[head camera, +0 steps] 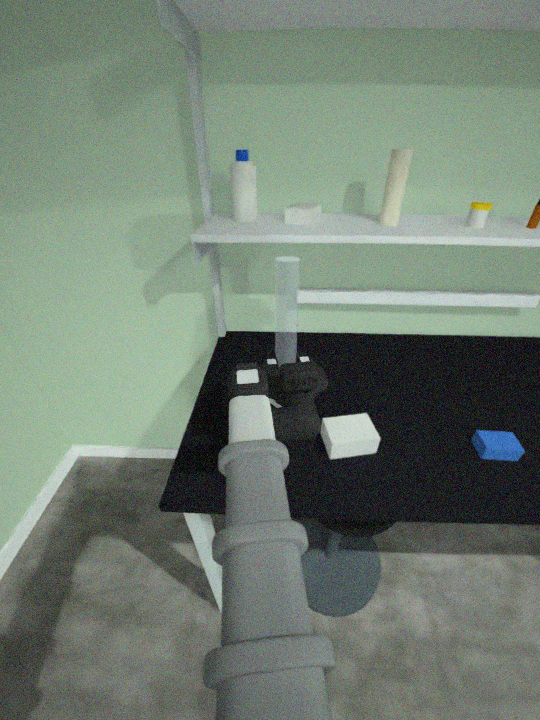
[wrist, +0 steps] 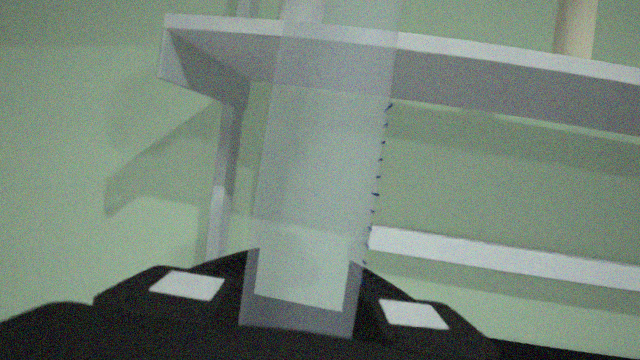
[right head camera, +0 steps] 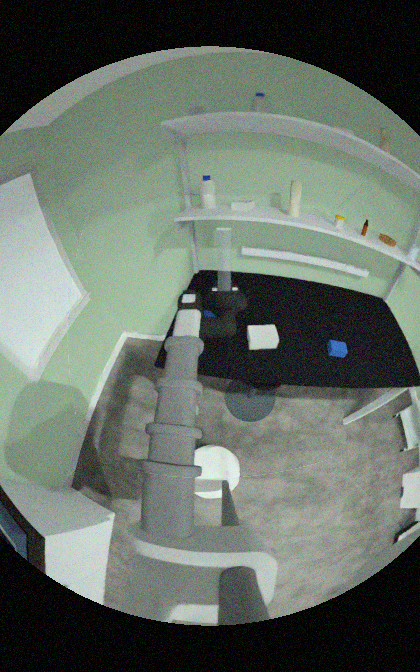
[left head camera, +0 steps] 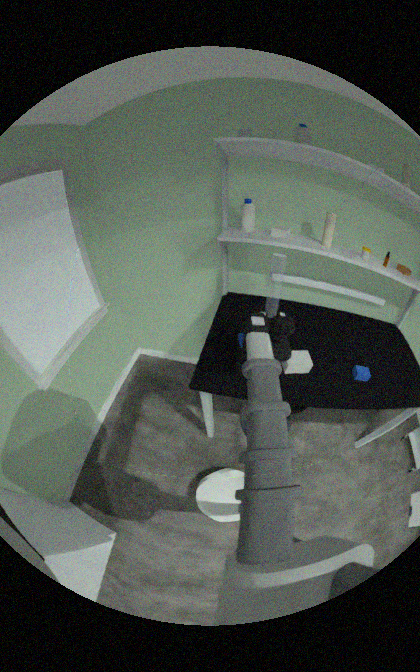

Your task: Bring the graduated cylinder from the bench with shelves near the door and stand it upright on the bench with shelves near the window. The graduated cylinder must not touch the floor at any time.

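Frame: origin at the robot's base, x right, y ahead, z up, level; millimetres.
Seen in the pictures: gripper, fingertip midpoint: (head camera: 283,350) (wrist: 301,278).
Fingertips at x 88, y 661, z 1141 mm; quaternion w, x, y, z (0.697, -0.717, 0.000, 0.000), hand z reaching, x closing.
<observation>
Pixels of each thing's top centre, then the offset from my fingertips to it. "*": a spot on its surface instead. Level surfaces: height alone.
- graduated cylinder at its top centre: (head camera: 288,259) dz +215, dx +0, dy -30 mm
- black bench with shelves, surface height: dz -254 mm
- white bottle at a spot on its surface: (head camera: 244,191) * dz +283, dx -59, dy +386 mm
- white box at its top centre: (head camera: 350,427) dz -197, dx +163, dy -79 mm
- blue box at its top centre: (head camera: 500,440) dz -215, dx +532, dy -151 mm
The graduated cylinder (head camera: 287,308) (left head camera: 275,285) (right head camera: 224,260) (wrist: 320,165) is a tall clear tube, upright or nearly so, with blue marks along one side in the wrist view. My gripper (head camera: 287,361) (left head camera: 271,314) (right head camera: 225,289) (wrist: 301,278) is shut on its lower part. Both are over the left part of the black bench with shelves (head camera: 424,488) (left head camera: 340,395) (right head camera: 300,370), on the window (left head camera: 40,270) (right head camera: 35,265) side. The gripper hides the cylinder's foot in the head view, and I cannot tell whether it touches the bench top.
The lower shelf (head camera: 348,237) is behind the cylinder, with a white bottle (head camera: 244,191) at its left. A white box (head camera: 350,436) lies right of the gripper, a blue box (head camera: 498,445) farther right. Another blue box (left head camera: 241,340) (right head camera: 209,314) is partly hidden by the arm. A stool (head camera: 342,575) stands below.
</observation>
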